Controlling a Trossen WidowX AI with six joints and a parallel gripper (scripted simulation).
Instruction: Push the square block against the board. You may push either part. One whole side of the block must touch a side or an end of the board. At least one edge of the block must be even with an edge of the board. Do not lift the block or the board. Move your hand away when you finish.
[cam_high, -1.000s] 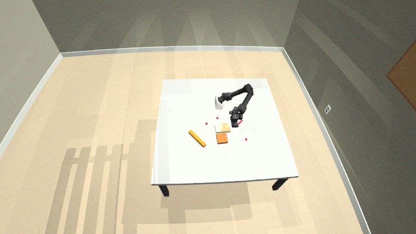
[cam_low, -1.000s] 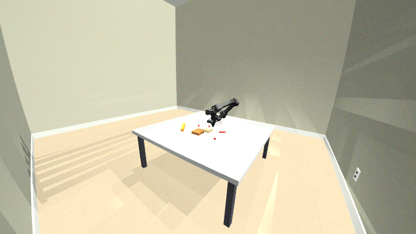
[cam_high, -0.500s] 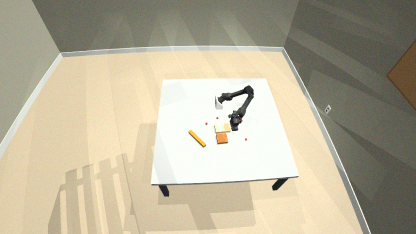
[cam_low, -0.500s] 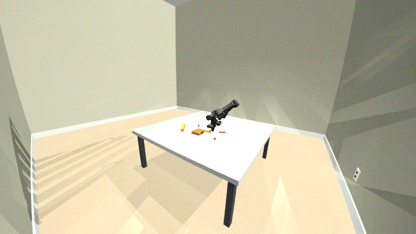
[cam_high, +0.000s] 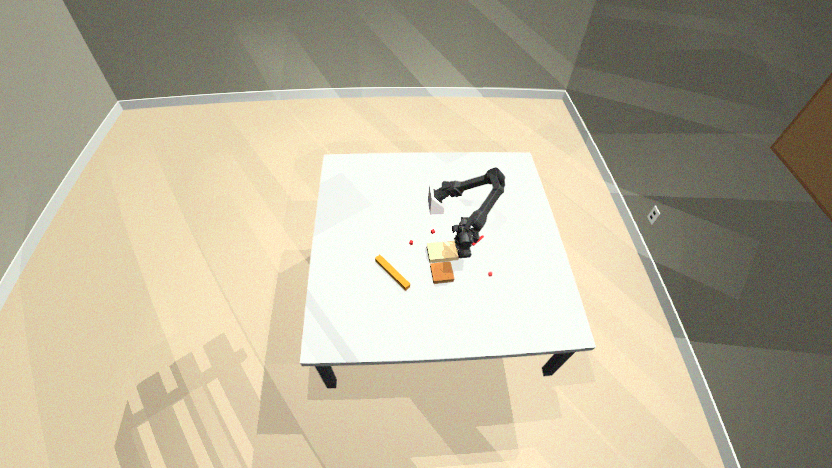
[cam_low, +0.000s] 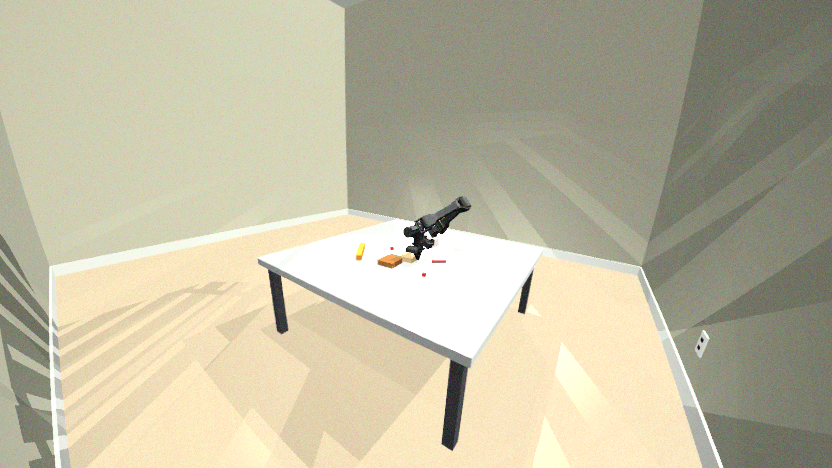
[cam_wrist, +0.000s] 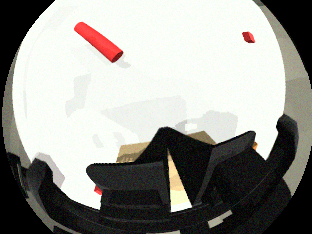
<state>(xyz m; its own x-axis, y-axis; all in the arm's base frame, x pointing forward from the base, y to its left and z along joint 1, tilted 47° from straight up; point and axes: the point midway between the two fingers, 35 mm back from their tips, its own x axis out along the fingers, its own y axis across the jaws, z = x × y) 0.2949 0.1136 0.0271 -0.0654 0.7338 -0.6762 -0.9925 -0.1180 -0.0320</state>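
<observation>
Right now my gripper tip is 10 mm short of the cream block, 90 mm to the left of it and 10 mm below it. Also, from my gripper tip: short red stick 60 mm behind, 100 mm to the left; long orange board 130 mm ahead, 330 mm to the right, 10 mm above; orange square block 130 mm ahead, 100 mm to the right, 10 mm above.
</observation>
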